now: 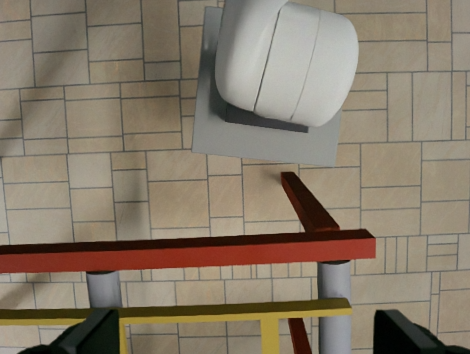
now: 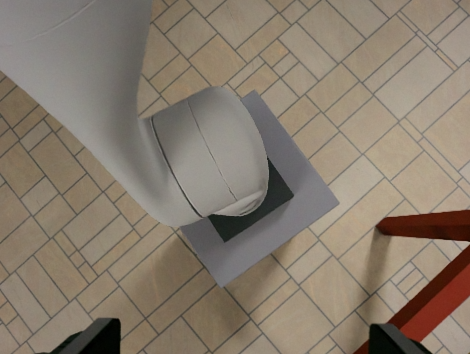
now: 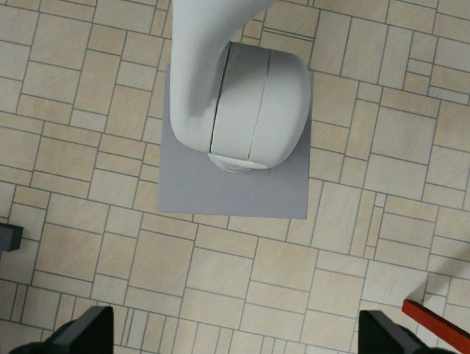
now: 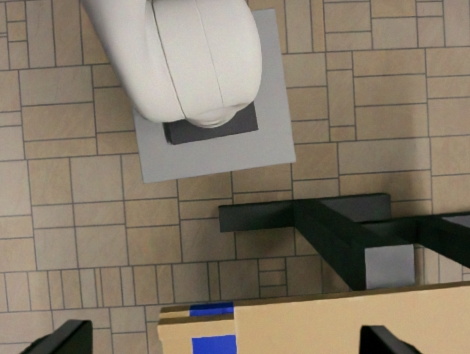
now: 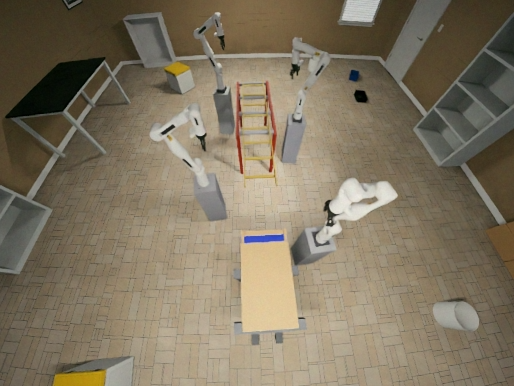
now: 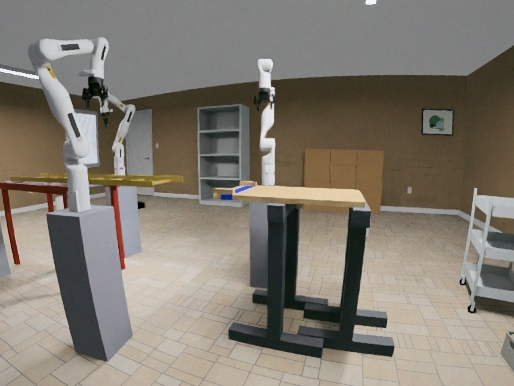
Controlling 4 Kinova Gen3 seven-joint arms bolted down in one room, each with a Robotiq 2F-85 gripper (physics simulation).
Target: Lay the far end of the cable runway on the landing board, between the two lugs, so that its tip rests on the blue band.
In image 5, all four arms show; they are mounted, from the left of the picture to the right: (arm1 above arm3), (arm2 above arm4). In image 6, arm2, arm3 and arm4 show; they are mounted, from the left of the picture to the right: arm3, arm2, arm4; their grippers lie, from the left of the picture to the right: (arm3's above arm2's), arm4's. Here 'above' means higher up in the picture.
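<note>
The yellow cable runway [image 1: 200,314] [image 5: 258,158] [image 6: 167,179] lies level on the rollers of the red frame [image 1: 200,256] [image 2: 435,300] [image 5: 274,135] [image 6: 118,230]. Its board-side end juts past the frame, apart from the landing board [image 4: 350,320] [image 5: 267,290] [image 6: 310,195]. The blue band [image 4: 214,345] [image 5: 264,239] [image 6: 245,189] crosses the board's runway-side end, with small lugs at its corners. Arm1's gripper [image 1: 247,332] [image 5: 222,45], arm2's gripper [image 2: 245,337] [image 5: 295,74] and arm3's gripper [image 3: 236,332] [image 5: 202,145] are open, raised beside the runway. Arm4's gripper [image 4: 226,340] [image 5: 328,219] is open above the board's end.
Grey pedestals carry the arms; arm3's pedestal [image 5: 210,197] [image 6: 92,285] and arm4's pedestal [image 5: 312,246] flank the gap between runway and board. Dark trestle legs [image 4: 330,230] [image 6: 276,270] hold the board. A black-topped table [image 5: 57,85] and a shelf unit [image 5: 452,161] stand farther out.
</note>
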